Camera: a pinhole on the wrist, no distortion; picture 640 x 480 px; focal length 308.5 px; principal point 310.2 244.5 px. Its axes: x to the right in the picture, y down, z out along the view. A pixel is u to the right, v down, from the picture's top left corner.
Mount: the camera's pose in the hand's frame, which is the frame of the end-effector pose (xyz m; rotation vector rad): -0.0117 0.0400 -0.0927 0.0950 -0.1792 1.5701
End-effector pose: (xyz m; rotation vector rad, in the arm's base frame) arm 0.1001 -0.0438 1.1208 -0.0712 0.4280 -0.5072
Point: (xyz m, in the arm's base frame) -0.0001 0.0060 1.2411
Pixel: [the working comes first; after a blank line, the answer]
In the camera's frame: -0.0330 0.1283 0.1742

252 472
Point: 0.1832 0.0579 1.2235
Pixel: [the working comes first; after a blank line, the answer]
In the camera's frame: 0.1058 -0.0005 0.2016

472 244
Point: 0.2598 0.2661 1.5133
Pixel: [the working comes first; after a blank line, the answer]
In the camera's frame: 0.3217 0.1346 0.4629

525 334
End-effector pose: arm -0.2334 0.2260 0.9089 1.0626 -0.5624 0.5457
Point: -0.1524 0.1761 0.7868
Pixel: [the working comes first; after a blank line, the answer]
In the camera's frame: -0.1748 0.0124 0.1119

outside the picture
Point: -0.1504 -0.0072 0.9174
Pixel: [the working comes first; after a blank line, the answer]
In the camera's frame: -0.1253 -0.0610 0.3189

189 186
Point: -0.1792 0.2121 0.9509
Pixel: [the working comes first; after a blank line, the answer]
In the camera's frame: -0.0342 -0.0833 0.1158

219 22
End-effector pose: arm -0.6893 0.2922 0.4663 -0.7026 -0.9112 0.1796
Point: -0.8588 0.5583 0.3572
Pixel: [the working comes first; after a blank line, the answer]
In the camera's frame: 0.2583 0.0348 0.2690

607 284
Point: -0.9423 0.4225 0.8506
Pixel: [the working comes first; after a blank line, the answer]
In the camera's frame: -0.1276 -0.1935 0.5294

236 132
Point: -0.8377 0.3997 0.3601
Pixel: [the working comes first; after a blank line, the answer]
In the camera's frame: 0.1246 0.0924 0.2027

500 385
